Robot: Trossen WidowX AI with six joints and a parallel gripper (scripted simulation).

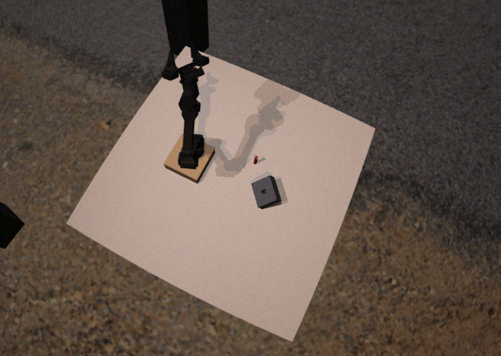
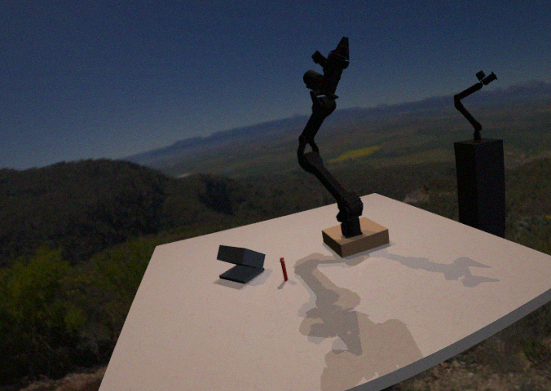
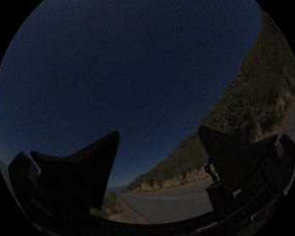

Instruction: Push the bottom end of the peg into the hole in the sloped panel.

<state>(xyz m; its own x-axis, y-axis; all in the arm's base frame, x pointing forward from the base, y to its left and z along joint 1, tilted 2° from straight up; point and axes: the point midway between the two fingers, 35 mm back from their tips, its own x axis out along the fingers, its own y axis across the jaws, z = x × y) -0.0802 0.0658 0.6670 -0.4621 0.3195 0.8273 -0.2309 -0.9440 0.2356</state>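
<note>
My gripper tip is now 69 cm above the red peg, 35 cm short of it and 7 cm to the right of it. Round my gripper tip: sloped panel (69 cm below, 49 cm ahead, 5 cm to the right).
</note>
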